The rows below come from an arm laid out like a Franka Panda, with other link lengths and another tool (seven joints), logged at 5 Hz.
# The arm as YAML. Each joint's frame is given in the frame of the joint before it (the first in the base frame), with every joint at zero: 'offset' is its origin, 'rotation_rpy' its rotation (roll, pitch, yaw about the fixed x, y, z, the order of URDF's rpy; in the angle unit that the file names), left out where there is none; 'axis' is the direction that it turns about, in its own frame. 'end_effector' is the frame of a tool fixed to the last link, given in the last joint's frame.
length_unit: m
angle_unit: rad
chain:
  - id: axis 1
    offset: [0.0, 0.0, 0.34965]
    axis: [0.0, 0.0, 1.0]
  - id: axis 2
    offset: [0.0, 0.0, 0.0]
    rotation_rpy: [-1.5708, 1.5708, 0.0]
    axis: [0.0, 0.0, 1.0]
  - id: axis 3
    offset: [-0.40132, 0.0, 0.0]
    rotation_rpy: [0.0, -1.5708, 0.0]
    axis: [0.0, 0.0, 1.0]
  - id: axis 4
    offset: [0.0, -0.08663, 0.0]
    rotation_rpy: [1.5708, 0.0, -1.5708]
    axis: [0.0, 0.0, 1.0]
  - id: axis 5
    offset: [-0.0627, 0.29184, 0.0]
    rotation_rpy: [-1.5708, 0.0, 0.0]
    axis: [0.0, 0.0, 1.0]
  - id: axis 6
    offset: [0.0, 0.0, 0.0]
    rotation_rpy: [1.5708, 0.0, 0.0]
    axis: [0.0, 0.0, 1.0]
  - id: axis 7
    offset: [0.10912, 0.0, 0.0]
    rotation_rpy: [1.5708, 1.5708, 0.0]
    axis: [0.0, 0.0, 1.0]
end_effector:
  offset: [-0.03, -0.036, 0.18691]
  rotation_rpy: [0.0, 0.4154, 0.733]
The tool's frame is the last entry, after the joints.
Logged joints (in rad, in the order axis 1, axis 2, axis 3, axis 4, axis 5, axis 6, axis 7), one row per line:
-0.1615, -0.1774, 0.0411, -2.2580, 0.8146, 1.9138, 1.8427
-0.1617, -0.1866, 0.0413, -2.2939, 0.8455, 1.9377, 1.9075
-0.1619, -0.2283, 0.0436, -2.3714, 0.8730, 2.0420, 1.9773
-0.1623, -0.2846, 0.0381, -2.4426, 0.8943, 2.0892, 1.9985
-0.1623, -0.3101, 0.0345, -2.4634, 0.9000, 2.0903, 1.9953
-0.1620, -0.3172, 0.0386, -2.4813, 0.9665, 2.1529, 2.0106
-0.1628, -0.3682, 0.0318, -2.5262, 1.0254, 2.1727, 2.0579
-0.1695, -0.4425, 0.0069, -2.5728, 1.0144, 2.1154, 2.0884
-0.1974, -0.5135, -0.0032, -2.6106, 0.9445, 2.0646, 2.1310
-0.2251, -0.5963, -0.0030, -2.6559, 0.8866, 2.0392, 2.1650
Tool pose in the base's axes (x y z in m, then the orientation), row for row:
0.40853, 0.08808, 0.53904, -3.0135, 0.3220, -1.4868
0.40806, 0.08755, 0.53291, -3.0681, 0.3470, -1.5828
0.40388, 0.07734, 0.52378, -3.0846, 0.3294, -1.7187
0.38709, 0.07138, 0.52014, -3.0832, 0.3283, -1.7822
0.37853, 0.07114, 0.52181, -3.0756, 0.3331, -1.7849
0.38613, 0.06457, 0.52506, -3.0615, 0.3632, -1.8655
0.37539, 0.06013, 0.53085, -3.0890, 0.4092, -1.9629
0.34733, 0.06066, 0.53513, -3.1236, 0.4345, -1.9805
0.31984, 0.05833, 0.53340, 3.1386, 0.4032, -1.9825
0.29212, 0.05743, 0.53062, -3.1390, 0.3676, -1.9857
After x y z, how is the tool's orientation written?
As angles about the fixed x, y, z axes (roll, pitch, yaw), in radians.
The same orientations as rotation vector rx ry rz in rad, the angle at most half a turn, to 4 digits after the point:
-2.0579, 1.9319, 0.2149
-1.9767, 2.0265, 0.2747
-1.8473, 2.1636, 0.2473
-1.7749, 2.2181, 0.2312
-1.7652, 2.2153, 0.2260
-1.6481, 2.2572, 0.2157
-1.5222, 2.3037, 0.2581
-1.5047, 2.3038, 0.3124
-1.5280, 2.3329, 0.3156
-1.5393, 2.3612, 0.2832

